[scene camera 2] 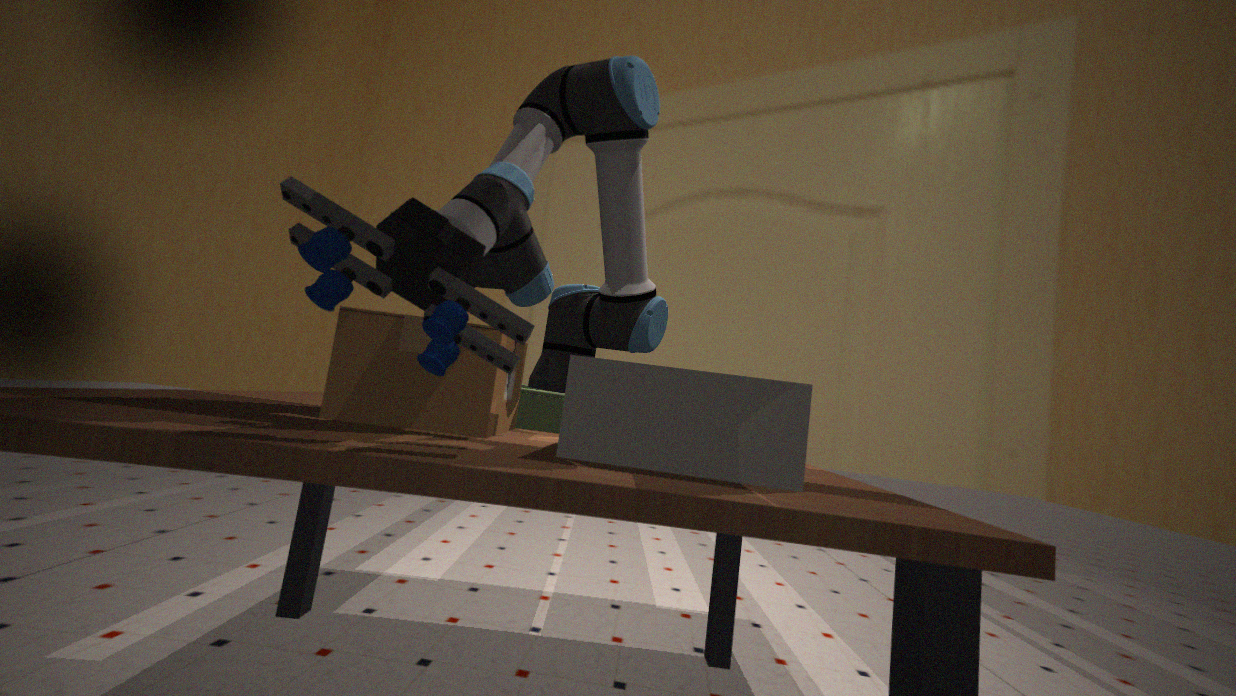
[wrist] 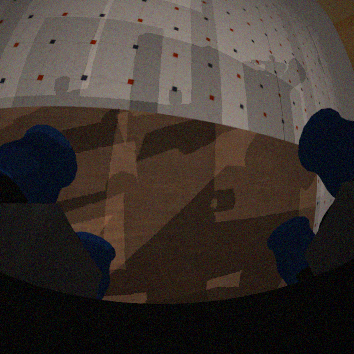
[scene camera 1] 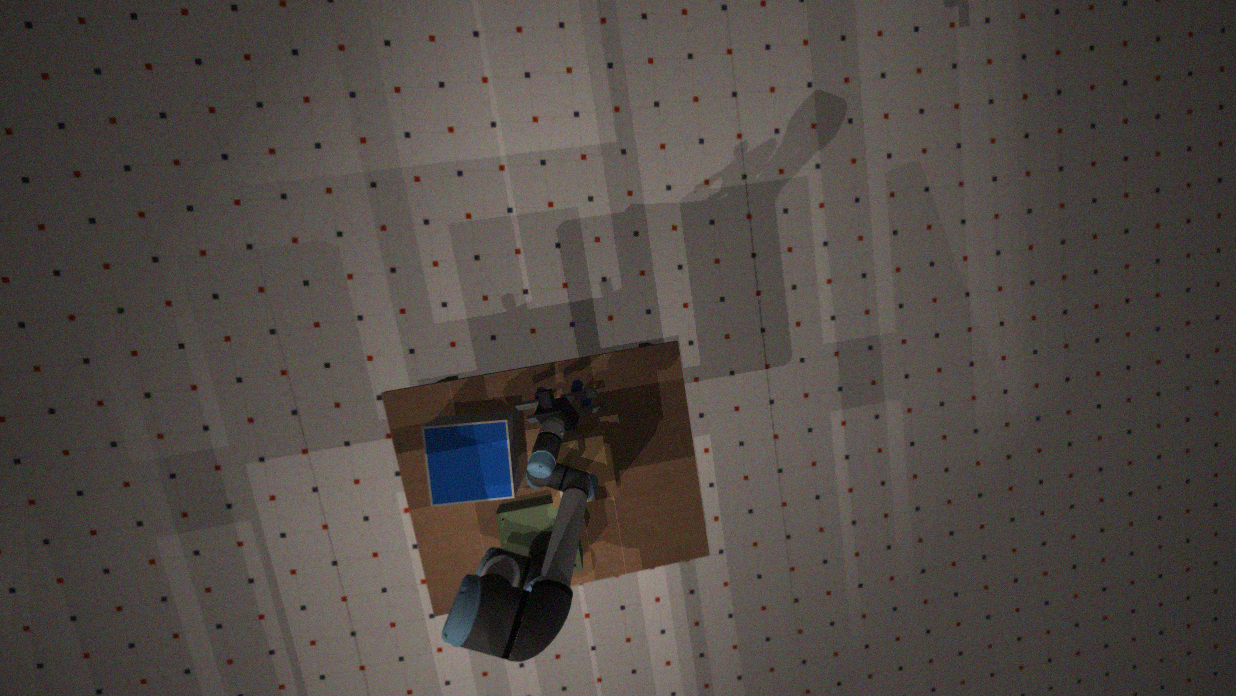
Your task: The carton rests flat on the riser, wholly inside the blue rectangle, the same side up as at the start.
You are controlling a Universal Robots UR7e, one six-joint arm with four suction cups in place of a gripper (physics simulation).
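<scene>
The tan carton (scene camera 1: 592, 453) (scene camera 2: 389, 380) stands flat on the table, partly hidden by my arm in scene camera 1 and by my tool in scene camera 2. It does not show in the wrist view. The grey riser (scene camera 2: 683, 423) stands beside it, apart from it, with the blue rectangle (scene camera 1: 471, 471) on its top. My suction gripper (scene camera 1: 566, 397) (scene camera 2: 384, 302) (wrist: 192, 200) is tilted, its four blue cups free and with nothing on them. In scene camera 2 it overlaps the carton's upper part; the exact gap between them is unclear.
A green box (scene camera 1: 527, 518) (scene camera 2: 540, 408) stands behind the carton and riser, near the arm's base. All stand on the brown wooden table (scene camera 1: 661, 518) (scene camera 2: 951, 527). Shadows of the arm and tool cross the table top. Beyond its edge lies the dotted floor.
</scene>
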